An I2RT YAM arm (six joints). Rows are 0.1 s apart.
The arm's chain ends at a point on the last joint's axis. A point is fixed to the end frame.
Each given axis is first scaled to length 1.
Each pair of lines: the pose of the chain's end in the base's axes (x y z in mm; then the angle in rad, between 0 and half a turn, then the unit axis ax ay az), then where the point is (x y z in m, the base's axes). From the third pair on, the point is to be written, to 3 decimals.
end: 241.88, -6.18, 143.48, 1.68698, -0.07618, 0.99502, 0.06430
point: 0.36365 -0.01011 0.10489
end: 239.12, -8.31, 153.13, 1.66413, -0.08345, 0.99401, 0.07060
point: 0.36181 -0.01062 0.11744
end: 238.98, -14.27, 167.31, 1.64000, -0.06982, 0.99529, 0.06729
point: 0.362 -0.019 0.134
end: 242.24, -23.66, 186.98, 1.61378, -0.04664, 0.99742, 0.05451
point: 0.366 -0.032 0.157
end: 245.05, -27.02, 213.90, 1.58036, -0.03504, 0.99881, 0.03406
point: 0.369 -0.040 0.188
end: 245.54, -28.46, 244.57, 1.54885, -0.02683, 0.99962, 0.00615
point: 0.370 -0.047 0.223
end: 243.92, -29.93, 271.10, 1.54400, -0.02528, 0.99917, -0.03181
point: 0.368 -0.054 0.251
